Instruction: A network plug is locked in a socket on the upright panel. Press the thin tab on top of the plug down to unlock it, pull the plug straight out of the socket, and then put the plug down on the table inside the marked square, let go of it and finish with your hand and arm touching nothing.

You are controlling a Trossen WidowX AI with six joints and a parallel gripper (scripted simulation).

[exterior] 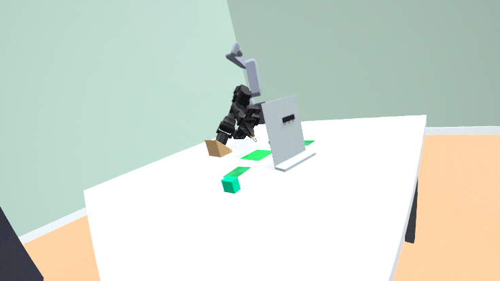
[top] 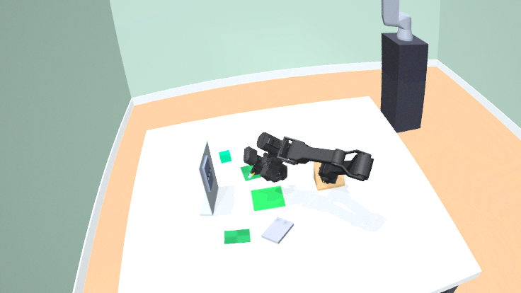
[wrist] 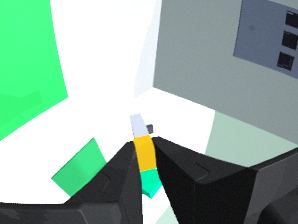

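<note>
The green marked square lies 40 mm behind my gripper tip, 50 mm to the left of it and 100 mm below it. Also, from my gripper tip: grey flat plate 50 mm behind, 230 mm to the left, 90 mm below; grey panel 170 mm ahead, 20 mm to the left, 10 mm above; yellow plug 10 mm ahead.
</note>
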